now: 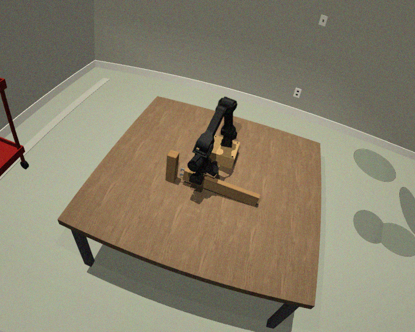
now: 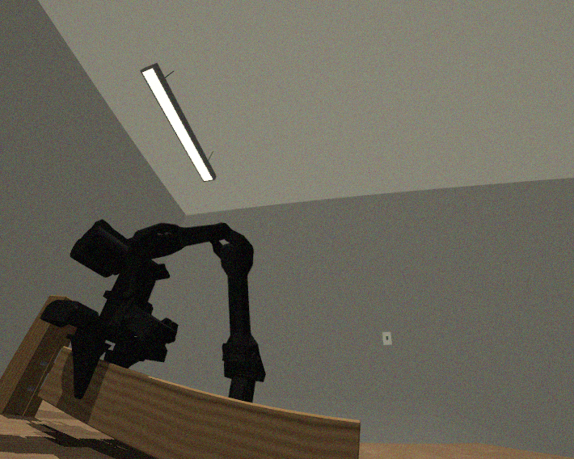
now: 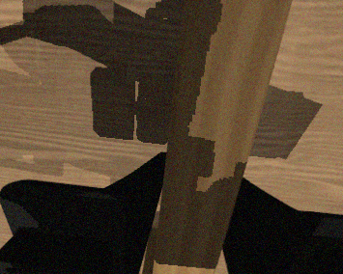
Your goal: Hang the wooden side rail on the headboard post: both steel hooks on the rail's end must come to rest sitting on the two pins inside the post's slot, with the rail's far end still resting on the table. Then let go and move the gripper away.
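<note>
Now: gripper tip 15 cm to the left of the headboard post, 4 cm below it and 3 cm past it.
</note>
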